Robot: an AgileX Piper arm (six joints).
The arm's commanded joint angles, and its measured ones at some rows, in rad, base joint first. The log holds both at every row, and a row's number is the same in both.
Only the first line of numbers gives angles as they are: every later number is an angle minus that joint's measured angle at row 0.
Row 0, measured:
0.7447, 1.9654, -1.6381, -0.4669, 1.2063, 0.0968
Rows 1 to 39, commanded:
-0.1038, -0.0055, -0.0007, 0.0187, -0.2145, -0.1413
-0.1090, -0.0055, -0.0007, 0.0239, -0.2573, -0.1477
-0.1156, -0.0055, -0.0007, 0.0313, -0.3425, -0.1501
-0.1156, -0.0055, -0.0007, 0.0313, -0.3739, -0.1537
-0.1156, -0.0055, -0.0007, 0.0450, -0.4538, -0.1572
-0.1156, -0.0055, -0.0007, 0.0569, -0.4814, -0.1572
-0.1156, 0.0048, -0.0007, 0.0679, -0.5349, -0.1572
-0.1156, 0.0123, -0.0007, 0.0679, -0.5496, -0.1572
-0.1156, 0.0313, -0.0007, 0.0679, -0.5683, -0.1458
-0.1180, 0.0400, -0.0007, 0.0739, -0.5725, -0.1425
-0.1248, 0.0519, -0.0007, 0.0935, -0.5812, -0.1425
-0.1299, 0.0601, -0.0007, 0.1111, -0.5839, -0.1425
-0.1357, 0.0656, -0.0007, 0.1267, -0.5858, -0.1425
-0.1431, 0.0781, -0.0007, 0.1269, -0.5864, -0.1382
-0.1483, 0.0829, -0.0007, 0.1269, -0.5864, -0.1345
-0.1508, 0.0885, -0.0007, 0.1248, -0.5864, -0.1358
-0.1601, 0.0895, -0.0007, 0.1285, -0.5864, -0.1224
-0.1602, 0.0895, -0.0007, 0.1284, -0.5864, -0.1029
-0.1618, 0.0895, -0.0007, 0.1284, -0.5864, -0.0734
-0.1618, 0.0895, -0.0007, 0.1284, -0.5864, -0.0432
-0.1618, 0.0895, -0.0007, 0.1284, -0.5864, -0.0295
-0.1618, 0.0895, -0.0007, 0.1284, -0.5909, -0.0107
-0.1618, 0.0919, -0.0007, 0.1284, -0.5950, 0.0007
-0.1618, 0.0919, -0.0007, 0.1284, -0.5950, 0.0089
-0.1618, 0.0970, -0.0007, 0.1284, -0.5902, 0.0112
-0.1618, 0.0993, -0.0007, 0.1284, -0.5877, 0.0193
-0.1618, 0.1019, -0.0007, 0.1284, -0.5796, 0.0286
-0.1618, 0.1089, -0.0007, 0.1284, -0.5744, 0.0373
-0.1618, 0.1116, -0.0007, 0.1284, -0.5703, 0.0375
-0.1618, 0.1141, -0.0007, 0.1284, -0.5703, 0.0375
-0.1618, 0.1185, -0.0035, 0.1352, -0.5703, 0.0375
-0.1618, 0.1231, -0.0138, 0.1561, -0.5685, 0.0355
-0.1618, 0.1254, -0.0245, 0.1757, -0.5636, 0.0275
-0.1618, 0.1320, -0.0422, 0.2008, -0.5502, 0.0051
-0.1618, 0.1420, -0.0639, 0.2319, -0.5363, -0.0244
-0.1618, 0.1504, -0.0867, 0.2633, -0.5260, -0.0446
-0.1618, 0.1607, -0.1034, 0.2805, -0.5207, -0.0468
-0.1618, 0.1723, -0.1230, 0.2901, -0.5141, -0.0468
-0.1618, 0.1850, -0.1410, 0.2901, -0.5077, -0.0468
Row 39, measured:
-0.1576, 0.1521, -0.0786, 0.2413, -0.5353, -0.0178
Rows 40 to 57, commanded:
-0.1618, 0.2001, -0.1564, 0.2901, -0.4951, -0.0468
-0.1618, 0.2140, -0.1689, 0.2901, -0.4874, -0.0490
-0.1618, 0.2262, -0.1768, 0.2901, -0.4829, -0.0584
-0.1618, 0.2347, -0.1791, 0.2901, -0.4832, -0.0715
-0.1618, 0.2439, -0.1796, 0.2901, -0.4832, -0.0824
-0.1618, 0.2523, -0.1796, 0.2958, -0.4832, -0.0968
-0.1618, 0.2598, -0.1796, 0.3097, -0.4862, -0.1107
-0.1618, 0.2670, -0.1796, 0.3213, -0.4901, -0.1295
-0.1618, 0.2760, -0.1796, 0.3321, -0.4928, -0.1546
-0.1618, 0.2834, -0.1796, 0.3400, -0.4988, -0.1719
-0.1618, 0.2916, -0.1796, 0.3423, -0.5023, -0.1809
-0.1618, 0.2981, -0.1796, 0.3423, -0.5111, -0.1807
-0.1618, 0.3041, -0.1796, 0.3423, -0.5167, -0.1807
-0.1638, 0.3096, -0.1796, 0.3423, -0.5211, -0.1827
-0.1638, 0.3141, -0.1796, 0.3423, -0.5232, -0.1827
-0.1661, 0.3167, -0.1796, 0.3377, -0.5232, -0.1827
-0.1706, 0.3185, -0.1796, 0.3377, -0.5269, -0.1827
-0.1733, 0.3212, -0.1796, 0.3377, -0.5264, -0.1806
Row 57, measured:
-0.1576, 0.2888, -0.1828, 0.3369, -0.5133, -0.1715
